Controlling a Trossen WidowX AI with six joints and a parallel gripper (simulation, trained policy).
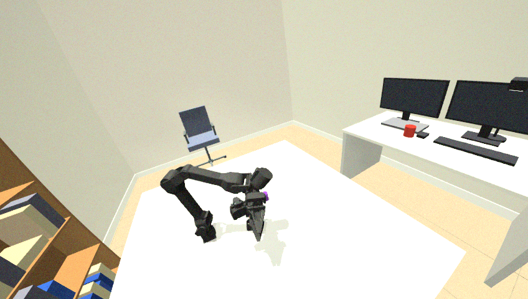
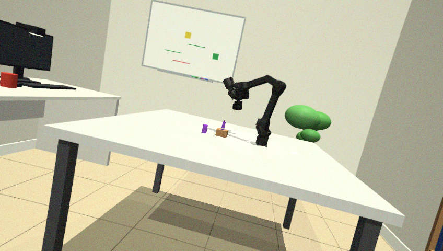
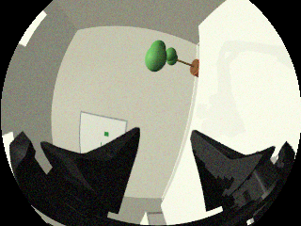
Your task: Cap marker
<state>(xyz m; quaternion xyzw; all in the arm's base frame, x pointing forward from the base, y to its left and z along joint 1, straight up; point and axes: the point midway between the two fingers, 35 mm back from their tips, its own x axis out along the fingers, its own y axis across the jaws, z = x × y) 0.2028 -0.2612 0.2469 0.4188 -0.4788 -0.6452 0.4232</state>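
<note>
Now: the purple cap 35 cm to the left of my gripper tip, 22 cm below it and 16 cm ahead of it. Round my gripper tip: orange holder block (31 cm to the left, 22 cm below, 6 cm ahead); purple marker (31 cm to the left, 17 cm below, 6 cm ahead).
</note>
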